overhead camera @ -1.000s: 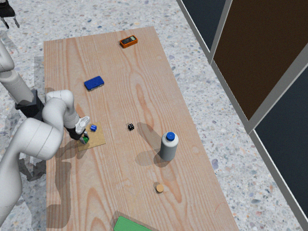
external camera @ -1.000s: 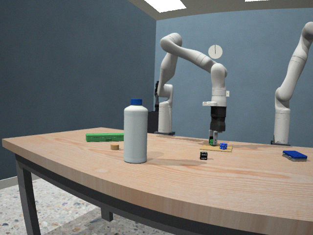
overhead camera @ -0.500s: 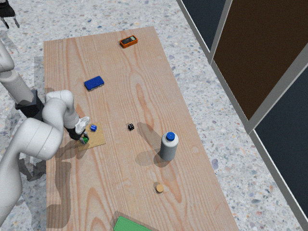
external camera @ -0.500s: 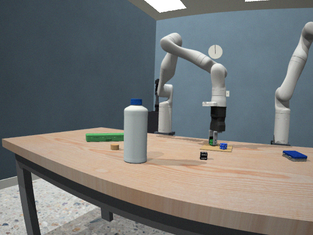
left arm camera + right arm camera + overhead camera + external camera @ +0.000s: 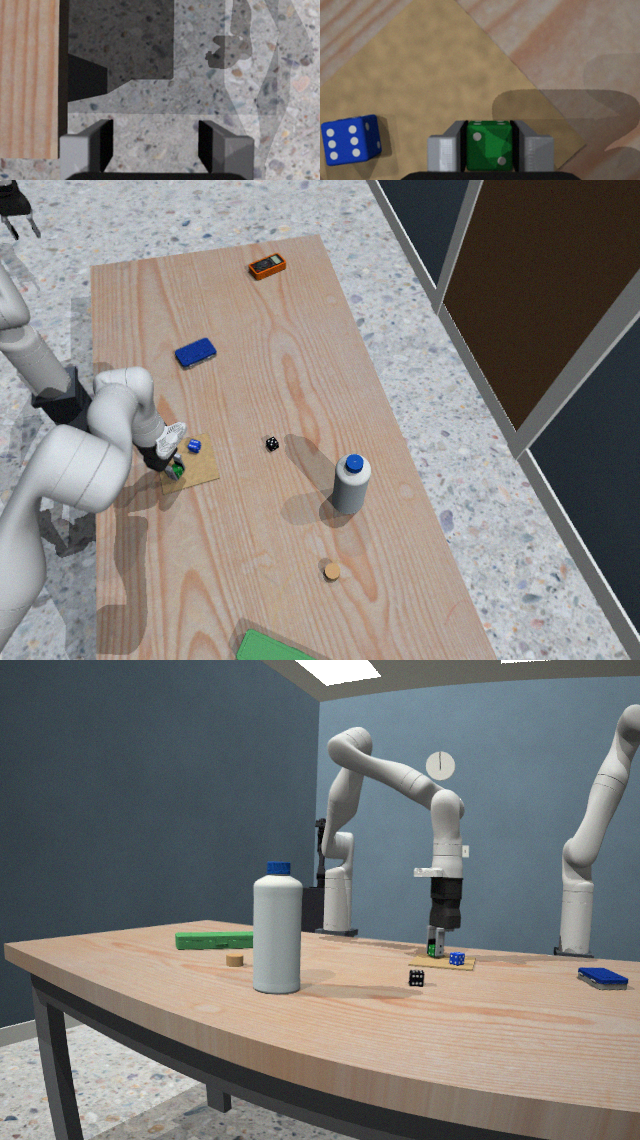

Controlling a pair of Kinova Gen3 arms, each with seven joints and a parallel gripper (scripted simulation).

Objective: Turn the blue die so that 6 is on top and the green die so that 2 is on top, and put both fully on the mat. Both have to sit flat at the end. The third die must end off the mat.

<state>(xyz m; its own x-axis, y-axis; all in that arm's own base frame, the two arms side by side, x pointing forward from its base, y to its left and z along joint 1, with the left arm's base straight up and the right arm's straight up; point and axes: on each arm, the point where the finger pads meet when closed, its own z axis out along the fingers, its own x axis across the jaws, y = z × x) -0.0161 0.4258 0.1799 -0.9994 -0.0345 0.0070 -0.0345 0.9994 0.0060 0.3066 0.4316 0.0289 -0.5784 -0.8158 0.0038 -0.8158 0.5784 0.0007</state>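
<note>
Now: right hand 10 mm above the green die. Also, from my right hand: black die: 250 mm ahead, 30 mm to the left, 20 mm below; then blue die: 50 mm ahead, 70 mm to the left, 10 mm below; then tan mat: 20 mm ahead, 30 mm to the left, 30 mm below.
</note>
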